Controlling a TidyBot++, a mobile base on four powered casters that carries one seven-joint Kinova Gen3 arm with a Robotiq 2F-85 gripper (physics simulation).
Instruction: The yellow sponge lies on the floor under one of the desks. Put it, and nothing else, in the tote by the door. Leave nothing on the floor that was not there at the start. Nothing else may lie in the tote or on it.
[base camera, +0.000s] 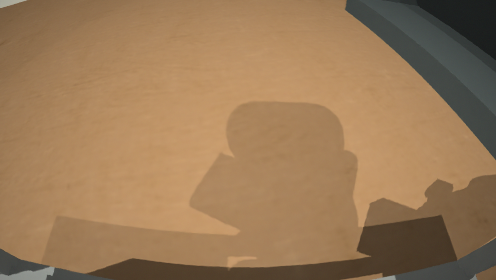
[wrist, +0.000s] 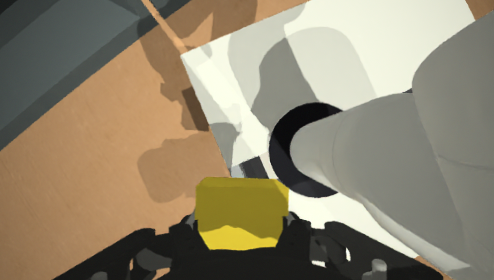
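Seen in the pictures: gripper, between the fingertips: (wrist: 240, 219); arm's base, origin of its link: (wrist: 317, 150).
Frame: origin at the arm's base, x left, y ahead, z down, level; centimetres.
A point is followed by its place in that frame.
Note:
The yellow sponge (wrist: 242, 205) @[x -1.7, y 12.1, z -19.9 cm] is between the two black fingers at the bottom of the wrist view. My gripper (wrist: 240, 219) @[x 0.0, y 13.1, z -17.0 cm] is shut on it and holds it up beside the white top of the robot's base, near that top's edge. Part of the sponge is hidden by the gripper. The gripper and the sponge do not show in the base camera view, where shadows of the arm fall on the floor. The tote and the desks cannot be made out in either view.
A dark grey piece with a long straight edge (base camera: 425, 65) @[x -51.5, y 67.8, z 36.0 cm] (wrist: 60, 65) @[x -57.9, y 60.3, z 32.0 cm] stands on the brown wooden floor (base camera: 150, 75) @[x 20.1, y 61.2, z 39.7 cm] (wrist: 75, 190) @[x -15.9, y 78.2, z 39.7 cm], at the right in the base camera view and upper left in the wrist view. The white base top (wrist: 400, 45) and the grey arm (wrist: 380, 145) @[x -1.8, y 2.3, z -20.5 cm] fill the wrist view's right side.

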